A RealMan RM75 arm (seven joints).
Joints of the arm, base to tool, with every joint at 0 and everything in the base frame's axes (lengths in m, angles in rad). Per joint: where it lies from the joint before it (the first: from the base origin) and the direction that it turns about. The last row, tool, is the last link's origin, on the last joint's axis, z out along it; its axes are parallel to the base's.
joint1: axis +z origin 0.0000 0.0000 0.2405
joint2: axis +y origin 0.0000 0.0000 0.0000
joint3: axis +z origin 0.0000 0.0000 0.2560
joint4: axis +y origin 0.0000 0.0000 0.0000
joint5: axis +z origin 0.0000 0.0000 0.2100
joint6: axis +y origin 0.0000 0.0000 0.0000
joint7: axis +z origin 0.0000 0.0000 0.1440
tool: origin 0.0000 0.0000 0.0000
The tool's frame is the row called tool.
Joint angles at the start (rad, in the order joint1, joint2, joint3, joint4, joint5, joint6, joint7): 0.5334 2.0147 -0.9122 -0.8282 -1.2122 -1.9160 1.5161
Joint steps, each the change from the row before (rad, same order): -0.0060 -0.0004 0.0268 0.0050 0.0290 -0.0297 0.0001; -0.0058 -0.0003 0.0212 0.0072 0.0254 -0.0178 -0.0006; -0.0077 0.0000 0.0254 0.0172 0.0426 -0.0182 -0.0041; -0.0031 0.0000 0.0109 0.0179 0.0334 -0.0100 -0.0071; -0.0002 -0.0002 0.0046 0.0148 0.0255 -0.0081 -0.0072; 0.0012 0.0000 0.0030 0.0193 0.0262 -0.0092 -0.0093; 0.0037 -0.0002 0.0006 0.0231 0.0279 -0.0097 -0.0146
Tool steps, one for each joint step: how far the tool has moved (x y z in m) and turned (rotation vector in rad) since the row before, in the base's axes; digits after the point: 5 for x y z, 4 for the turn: 0.00245 -0.00360 0.00799 0.0174 0.0419 0.0094; 0.00279 -0.00234 0.00622 0.0170 0.0357 0.0001; 0.00433 -0.00257 0.00793 0.0264 0.0563 -0.0061; 0.00263 -0.00128 0.00421 0.0174 0.0411 -0.0038; 0.00132 -0.00079 0.00252 0.0121 0.0297 0.0008; 0.00137 -0.00070 0.00182 0.0107 0.0314 0.0011; 0.00096 -0.00033 0.00130 0.0132 0.0326 0.0032
